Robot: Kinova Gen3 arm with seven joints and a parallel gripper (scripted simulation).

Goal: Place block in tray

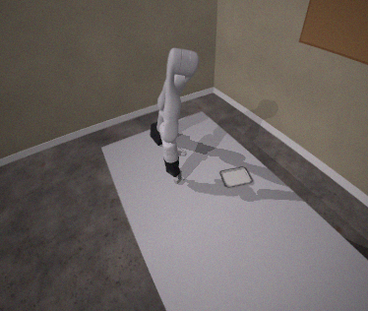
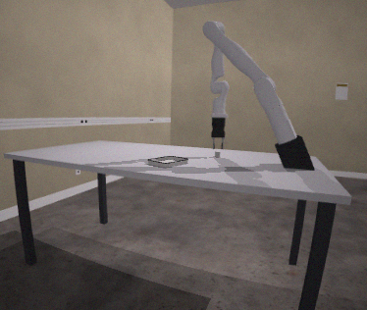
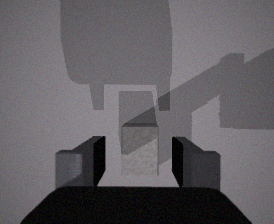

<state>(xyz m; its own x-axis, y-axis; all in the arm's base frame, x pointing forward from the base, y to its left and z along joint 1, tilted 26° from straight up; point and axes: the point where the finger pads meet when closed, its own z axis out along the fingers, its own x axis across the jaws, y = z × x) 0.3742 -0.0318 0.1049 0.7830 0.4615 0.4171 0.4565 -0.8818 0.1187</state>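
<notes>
Now: the grey block 50 mm below my hand. Also, from my hand: white tray: 100 mm ahead, 340 mm to the left, 50 mm below.
</notes>
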